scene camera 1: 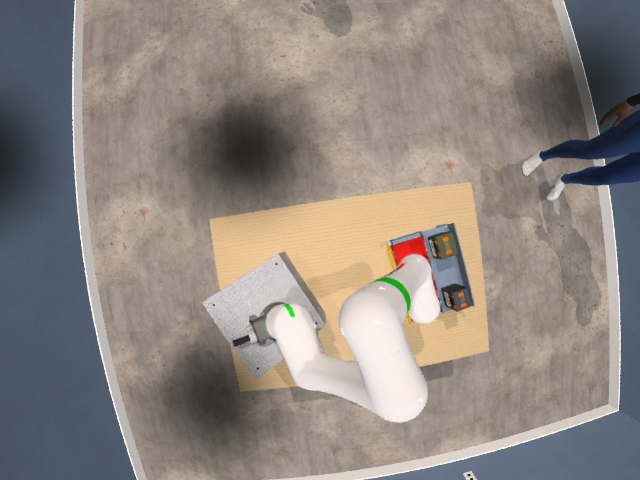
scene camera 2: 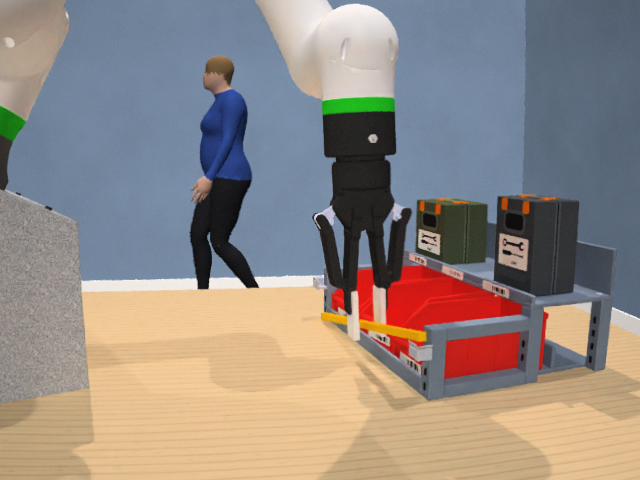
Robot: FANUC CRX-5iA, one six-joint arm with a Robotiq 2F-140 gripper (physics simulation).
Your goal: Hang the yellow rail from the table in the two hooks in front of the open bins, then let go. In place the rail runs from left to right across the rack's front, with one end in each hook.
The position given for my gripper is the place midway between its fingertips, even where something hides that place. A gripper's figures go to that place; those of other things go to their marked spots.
Labels:
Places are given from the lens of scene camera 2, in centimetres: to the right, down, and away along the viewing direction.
my gripper (scene camera 2: pixel 366 335): 6, 13, 82
yellow rail (scene camera 2: pixel 410 334): 10, 10, 67
dark grey case (scene camera 2: pixel 536 236): 27, 0, 73
The marked spots on the yellow rail and the dark grey case are 21 cm apart.

